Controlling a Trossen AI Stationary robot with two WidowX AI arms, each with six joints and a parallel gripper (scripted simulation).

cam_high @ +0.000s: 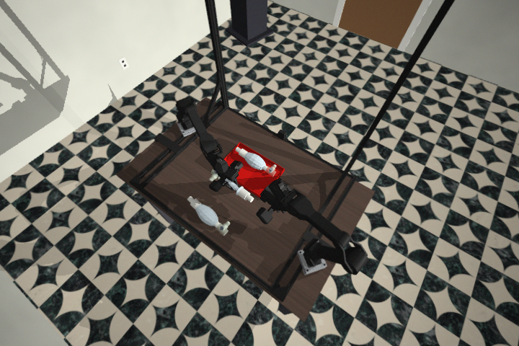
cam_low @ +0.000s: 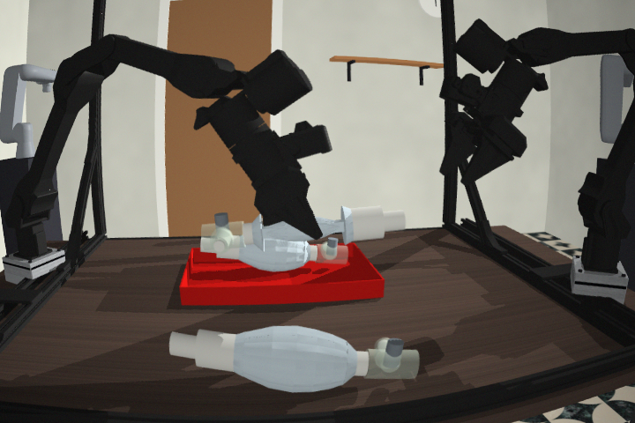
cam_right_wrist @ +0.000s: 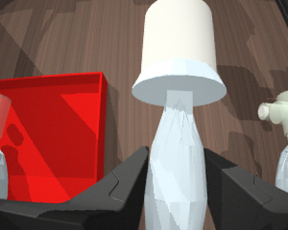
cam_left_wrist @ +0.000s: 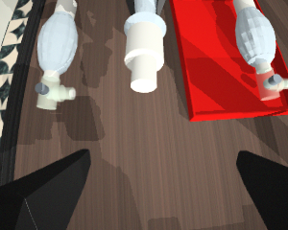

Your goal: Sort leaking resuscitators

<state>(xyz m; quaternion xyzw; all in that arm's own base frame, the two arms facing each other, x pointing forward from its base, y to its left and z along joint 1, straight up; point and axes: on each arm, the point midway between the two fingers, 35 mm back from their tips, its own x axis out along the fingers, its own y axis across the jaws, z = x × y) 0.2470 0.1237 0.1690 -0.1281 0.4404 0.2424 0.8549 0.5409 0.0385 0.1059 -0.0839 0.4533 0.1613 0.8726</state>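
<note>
Now: right hand 170 mm past the red tray, 150 mm above it and 70 mm to the left of it.
</note>
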